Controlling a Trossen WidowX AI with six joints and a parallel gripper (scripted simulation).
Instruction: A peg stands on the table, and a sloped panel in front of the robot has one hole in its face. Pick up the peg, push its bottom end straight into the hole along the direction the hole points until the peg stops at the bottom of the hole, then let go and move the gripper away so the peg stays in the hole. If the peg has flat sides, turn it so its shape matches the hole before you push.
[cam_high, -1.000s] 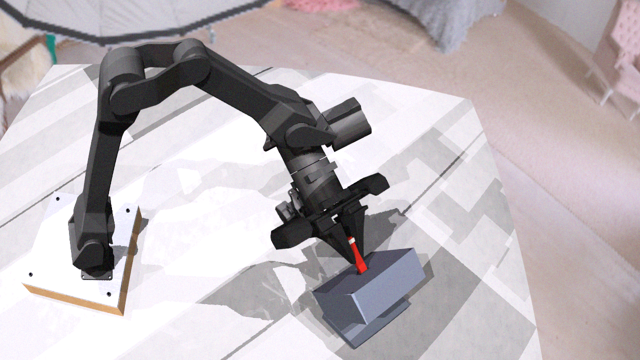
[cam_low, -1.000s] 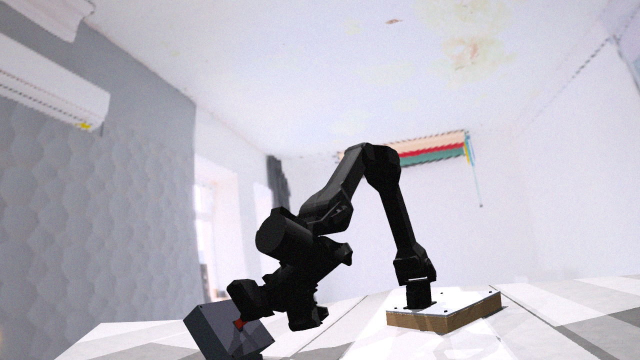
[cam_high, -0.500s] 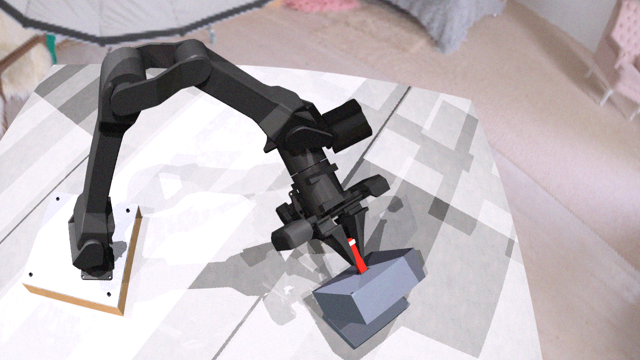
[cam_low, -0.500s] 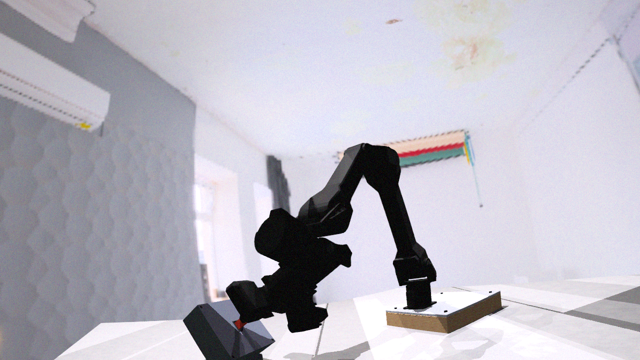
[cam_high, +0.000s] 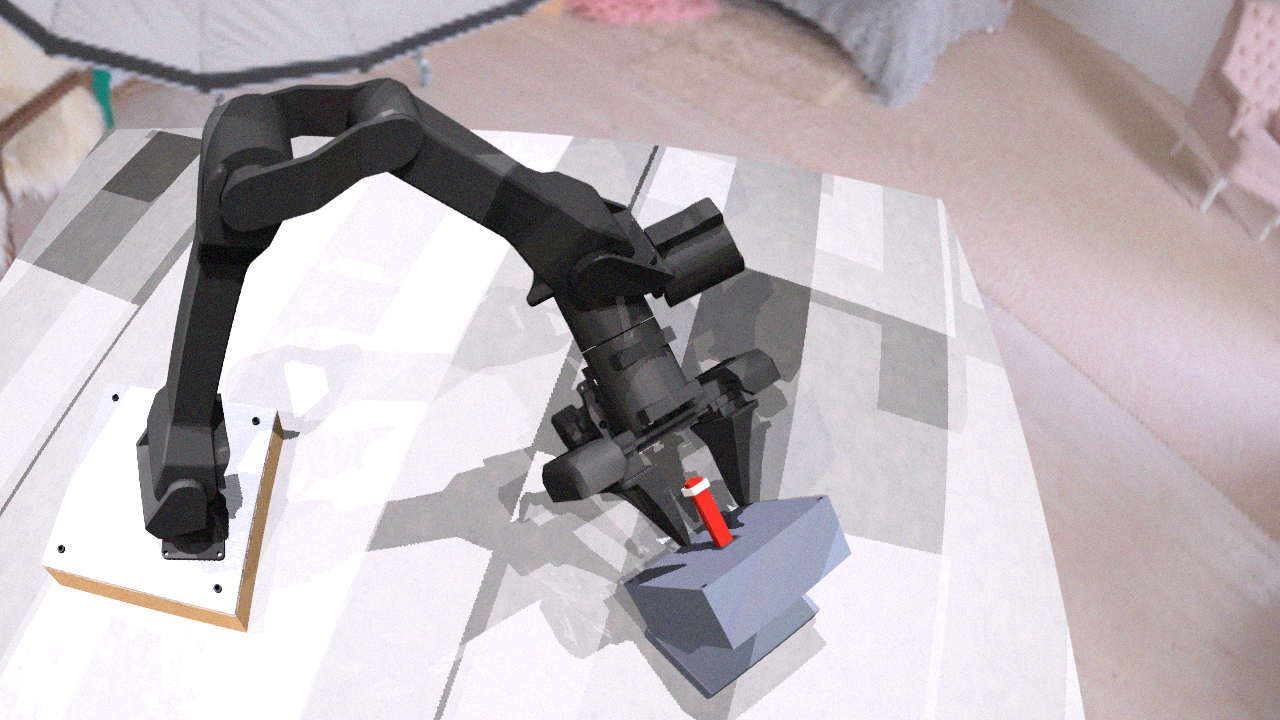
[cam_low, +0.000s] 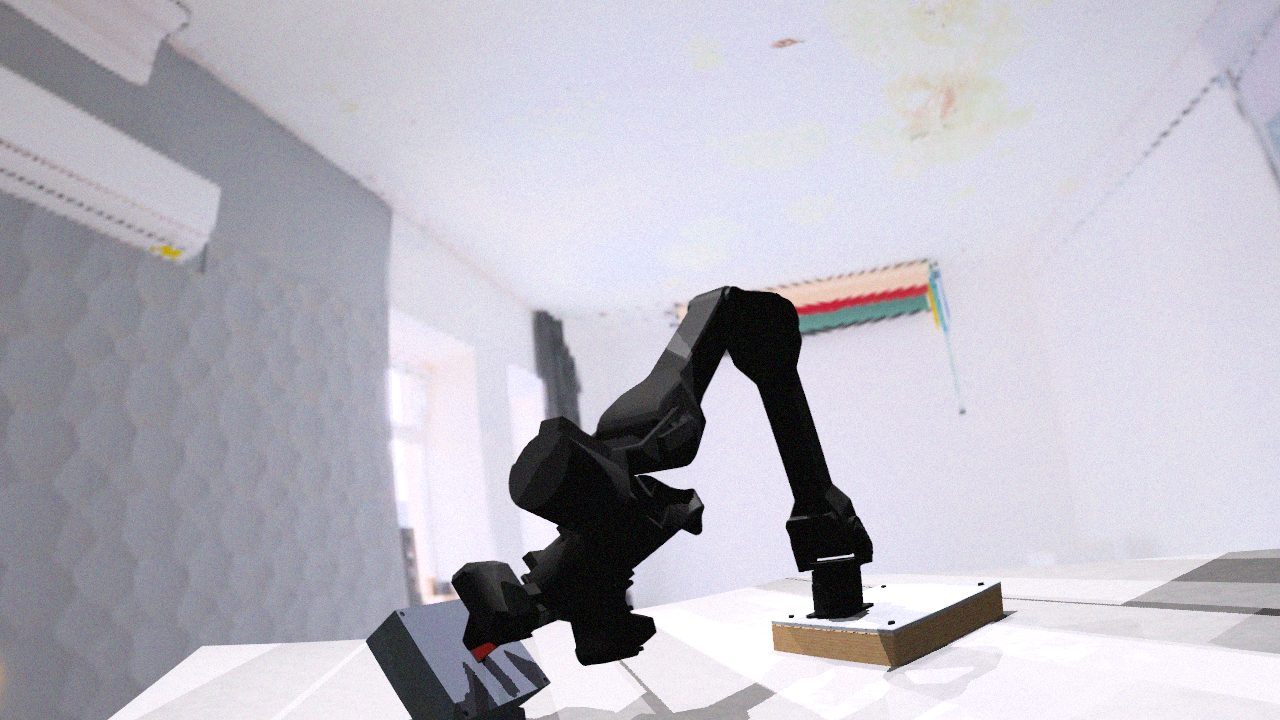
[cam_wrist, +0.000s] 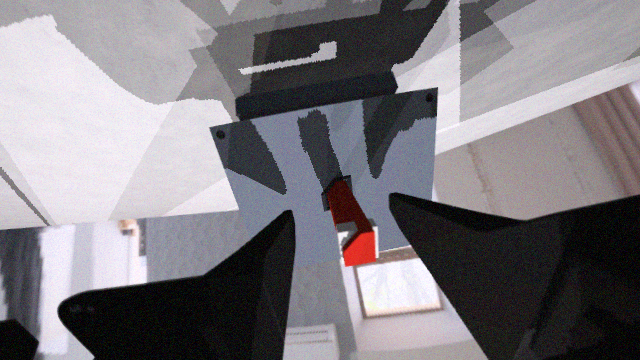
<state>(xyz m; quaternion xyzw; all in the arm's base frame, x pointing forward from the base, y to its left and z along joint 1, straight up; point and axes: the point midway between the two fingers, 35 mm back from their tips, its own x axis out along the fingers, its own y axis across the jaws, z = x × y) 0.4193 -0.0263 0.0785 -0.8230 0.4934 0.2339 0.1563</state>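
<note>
The red peg lies 1 cm behind my gripper tip, 1 cm to the left of it and 1 cm above it. Round my gripper tip: grey-blue sloped panel 2 cm ahead, 3 cm to the right, 3 cm below.
</note>
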